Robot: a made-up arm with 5 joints.
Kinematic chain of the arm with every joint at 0, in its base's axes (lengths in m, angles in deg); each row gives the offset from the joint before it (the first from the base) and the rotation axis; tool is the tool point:
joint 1: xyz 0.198 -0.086 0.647 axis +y
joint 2: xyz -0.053 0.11 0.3 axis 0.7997 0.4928 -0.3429
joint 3: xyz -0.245 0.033 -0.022 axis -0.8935 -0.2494 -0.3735
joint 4: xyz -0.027 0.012 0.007 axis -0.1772 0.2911 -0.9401
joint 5: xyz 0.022 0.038 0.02 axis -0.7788 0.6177 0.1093
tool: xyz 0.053 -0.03 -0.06
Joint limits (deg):
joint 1: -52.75..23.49
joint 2: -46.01..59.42
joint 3: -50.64..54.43
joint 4: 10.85..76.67
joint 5: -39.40..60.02
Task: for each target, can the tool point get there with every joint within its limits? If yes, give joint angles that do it. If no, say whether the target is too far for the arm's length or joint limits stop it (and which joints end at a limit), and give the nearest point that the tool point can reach.
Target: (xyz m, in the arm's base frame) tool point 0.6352 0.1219 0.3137
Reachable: no: joint limits stop it (at a limit: joint 1, joint 2, joint 3) | nearest point -0.0532 -0.0412 0.5701 | short by 0.752 m
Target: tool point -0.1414 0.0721 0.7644
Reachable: yes | joints -28.14 9.77 4.11 19.94 -16.77
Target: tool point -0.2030 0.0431 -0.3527
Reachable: no: too far | nearest point -0.1871 -0.0291 0.5031 | short by 0.859 m
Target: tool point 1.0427 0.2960 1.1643
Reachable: no: too far | nearest point 0.2183 0.1179 1.1264 | short by 0.844 m
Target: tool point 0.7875 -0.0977 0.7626
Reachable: no: joint limits stop it (at a limit: joint 1, joint 2, joint 4, joint 5) | nearest point 0.1098 -0.0378 0.9222 | short by 0.699 m
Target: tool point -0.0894 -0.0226 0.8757
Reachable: yes | joints -4.99 -9.51 33.98 50.59 -18.77
